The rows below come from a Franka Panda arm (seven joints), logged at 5 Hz.
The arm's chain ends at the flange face. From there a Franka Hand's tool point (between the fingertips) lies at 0.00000 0.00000 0.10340 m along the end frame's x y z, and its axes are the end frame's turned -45 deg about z.
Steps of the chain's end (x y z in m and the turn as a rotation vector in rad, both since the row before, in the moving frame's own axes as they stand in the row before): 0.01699 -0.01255 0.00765 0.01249 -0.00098 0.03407; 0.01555 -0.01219 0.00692 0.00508 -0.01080 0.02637; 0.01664 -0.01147 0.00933 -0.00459 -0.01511 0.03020
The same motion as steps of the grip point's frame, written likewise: 0.02175 0.00217 0.00764 0.00952 0.00814 0.03407; 0.01921 0.00121 0.00691 0.01123 -0.00404 0.02637; 0.01845 0.00286 0.00932 0.00744 -0.01393 0.03020
